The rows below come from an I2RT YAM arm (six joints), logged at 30 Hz.
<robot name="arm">
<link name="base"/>
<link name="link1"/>
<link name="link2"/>
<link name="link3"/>
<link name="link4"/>
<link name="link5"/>
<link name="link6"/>
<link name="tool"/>
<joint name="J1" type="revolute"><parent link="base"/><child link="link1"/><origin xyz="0 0 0.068" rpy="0 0 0"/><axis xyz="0 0 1"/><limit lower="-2.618" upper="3.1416"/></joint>
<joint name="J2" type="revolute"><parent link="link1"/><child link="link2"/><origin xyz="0.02 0.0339 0.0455" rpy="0 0 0"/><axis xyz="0 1 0"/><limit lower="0" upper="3.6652"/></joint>
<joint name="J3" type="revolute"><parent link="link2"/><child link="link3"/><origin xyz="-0.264 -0.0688 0" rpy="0 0 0"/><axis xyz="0 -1 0"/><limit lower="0" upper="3.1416"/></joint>
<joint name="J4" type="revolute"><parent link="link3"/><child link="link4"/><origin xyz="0.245 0.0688 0.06" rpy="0 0 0"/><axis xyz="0 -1 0"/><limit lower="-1.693" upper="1.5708"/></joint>
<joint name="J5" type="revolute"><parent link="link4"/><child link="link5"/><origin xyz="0.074 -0.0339 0.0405" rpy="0 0 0"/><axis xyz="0 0 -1"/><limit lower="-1.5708" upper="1.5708"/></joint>
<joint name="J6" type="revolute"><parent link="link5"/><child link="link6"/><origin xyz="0.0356 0 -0.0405" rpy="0 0 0"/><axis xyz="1 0 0"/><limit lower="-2.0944" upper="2.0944"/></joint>
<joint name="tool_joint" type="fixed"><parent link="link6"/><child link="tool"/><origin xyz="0 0 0" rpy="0 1.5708 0"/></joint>
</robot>
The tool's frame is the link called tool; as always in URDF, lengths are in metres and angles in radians.
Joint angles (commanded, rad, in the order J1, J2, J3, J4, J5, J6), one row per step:
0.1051, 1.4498, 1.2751, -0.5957, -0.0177, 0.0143
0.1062, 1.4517, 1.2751, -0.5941, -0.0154, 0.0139
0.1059, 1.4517, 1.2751, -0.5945, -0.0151, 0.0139
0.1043, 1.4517, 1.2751, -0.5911, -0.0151, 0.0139
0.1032, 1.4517, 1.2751, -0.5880, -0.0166, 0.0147
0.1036, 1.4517, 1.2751, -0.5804, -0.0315, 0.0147
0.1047, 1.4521, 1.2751, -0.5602, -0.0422, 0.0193
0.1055, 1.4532, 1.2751, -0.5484, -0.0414, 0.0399
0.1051, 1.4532, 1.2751, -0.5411, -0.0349, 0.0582
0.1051, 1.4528, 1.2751, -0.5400, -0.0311, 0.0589
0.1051, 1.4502, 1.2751, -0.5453, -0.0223, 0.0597
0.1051, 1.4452, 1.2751, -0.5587, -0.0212, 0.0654
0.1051, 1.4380, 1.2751, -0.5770, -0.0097, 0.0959
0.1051, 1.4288, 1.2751, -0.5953, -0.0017, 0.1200
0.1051, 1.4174, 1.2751, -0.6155, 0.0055, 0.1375
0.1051, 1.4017, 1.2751, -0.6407, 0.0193, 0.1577
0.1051, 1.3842, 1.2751, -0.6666, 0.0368, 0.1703
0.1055, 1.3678, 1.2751, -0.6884, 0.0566, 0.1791
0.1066, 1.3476, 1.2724, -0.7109, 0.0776, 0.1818
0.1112, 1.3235, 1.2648, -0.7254, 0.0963, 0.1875
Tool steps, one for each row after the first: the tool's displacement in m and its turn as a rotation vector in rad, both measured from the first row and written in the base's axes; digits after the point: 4 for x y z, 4 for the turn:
0.0005, 0.0003, -0.0004, -0.0019, 0.0001, -0.0003
0.0005, 0.0002, -0.0005, -0.0022, 0.0005, -0.0008
0.0008, -0.0003, -0.0002, -0.0018, -0.0029, -0.0024
0.0010, -0.0005, 0.0000, 0.0001, -0.0058, -0.0030
0.0015, 0.0002, 0.0007, 0.0112, -0.0123, 0.0082
0.0030, 0.0011, 0.0022, 0.0238, -0.0307, 0.0140
0.0041, 0.0014, 0.0028, 0.0392, -0.0392, 0.0004
0.0046, 0.0011, 0.0034, 0.0489, -0.0452, -0.0171
0.0047, 0.0010, 0.0036, 0.0471, -0.0469, -0.0203
0.0038, 0.0006, 0.0039, 0.0414, -0.0450, -0.0274
0.0018, 0.0003, 0.0043, 0.0438, -0.0362, -0.0323
-0.0010, -0.0004, 0.0050, 0.0567, -0.0235, -0.0617
-0.0042, -0.0010, 0.0063, 0.0674, -0.0134, -0.0844
-0.0080, -0.0017, 0.0080, 0.0738, -0.0041, -0.1020
-0.0132, -0.0027, 0.0105, 0.0773, 0.0049, -0.1263
-0.0188, -0.0039, 0.0134, 0.0729, 0.0115, -0.1479
-0.0240, -0.0051, 0.0163, 0.0646, 0.0143, -0.1679
-0.0303, -0.0062, 0.0191, 0.0511, 0.0161, -0.1838
-0.0371, -0.0063, 0.0220, 0.0427, 0.0115, -0.1964

